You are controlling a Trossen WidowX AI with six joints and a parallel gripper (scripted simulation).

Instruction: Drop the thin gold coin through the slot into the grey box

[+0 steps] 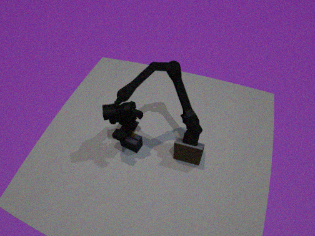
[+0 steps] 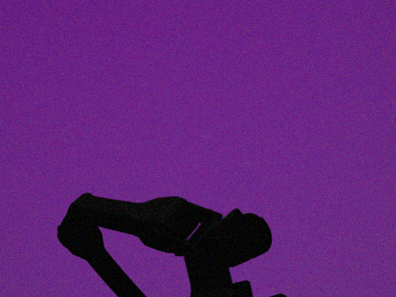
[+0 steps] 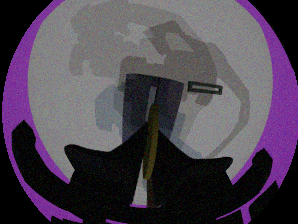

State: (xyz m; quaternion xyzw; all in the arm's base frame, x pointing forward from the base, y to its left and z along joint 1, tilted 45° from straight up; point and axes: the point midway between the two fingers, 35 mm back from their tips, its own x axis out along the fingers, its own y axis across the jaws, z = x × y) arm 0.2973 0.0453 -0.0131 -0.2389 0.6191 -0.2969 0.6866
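Right now the gold coin is 20 mm above my gripper tip.
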